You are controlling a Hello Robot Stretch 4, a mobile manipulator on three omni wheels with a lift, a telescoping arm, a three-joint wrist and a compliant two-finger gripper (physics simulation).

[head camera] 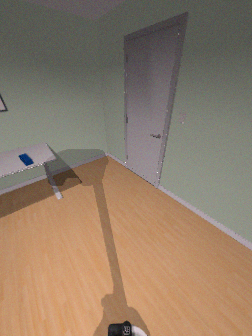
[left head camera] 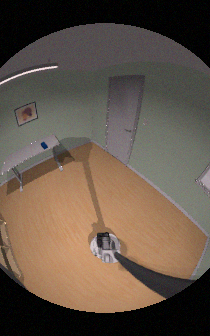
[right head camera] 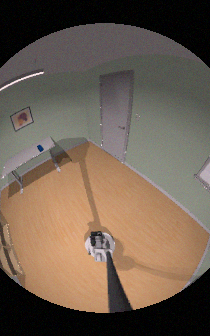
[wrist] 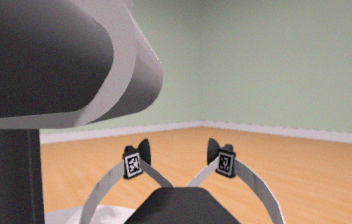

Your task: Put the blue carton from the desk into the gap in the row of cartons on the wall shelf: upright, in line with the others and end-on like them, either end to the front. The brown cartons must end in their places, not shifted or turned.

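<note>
The blue carton (head camera: pixel 26 159) (left head camera: pixel 44 145) (right head camera: pixel 40 148) lies on the white desk (head camera: pixel 7 161) (left head camera: pixel 25 154) (right head camera: pixel 22 159), near the desk's right end, at the left of the head views. My gripper (wrist: pixel 179 152) is open in the wrist view, its two fingertips apart with floor and wall showing between them. It is over the robot's base, far from the desk. The wall shelf and the brown cartons cannot be made out in these views.
A grey door (head camera: pixel 147 105) (left head camera: pixel 124 120) (right head camera: pixel 115 117) stands beyond the floor, right of the room corner. A framed picture (left head camera: pixel 26 114) (right head camera: pixel 22 119) hangs above the desk. A rack-like frame (left head camera: pixel 6 245) (right head camera: pixel 8 250) stands at the lower left. A pale object shows at the right edge.
</note>
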